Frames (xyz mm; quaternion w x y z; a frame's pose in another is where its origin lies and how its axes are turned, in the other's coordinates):
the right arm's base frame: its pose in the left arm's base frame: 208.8 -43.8 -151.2 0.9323 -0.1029 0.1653 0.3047
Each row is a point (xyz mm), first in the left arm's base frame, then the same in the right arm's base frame.
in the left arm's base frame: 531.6 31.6 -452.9
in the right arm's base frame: 397.4 -107.1 -177.5
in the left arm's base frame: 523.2 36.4 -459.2
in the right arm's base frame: 395.9 -97.7 -184.0
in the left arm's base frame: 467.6 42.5 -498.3
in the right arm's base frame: 371.5 -55.8 -232.0
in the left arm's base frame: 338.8 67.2 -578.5
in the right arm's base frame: 316.6 48.7 -330.5
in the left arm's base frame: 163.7 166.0 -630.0
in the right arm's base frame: 255.4 237.2 -392.2
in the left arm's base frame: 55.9 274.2 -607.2
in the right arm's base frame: 222.9 385.8 -365.9
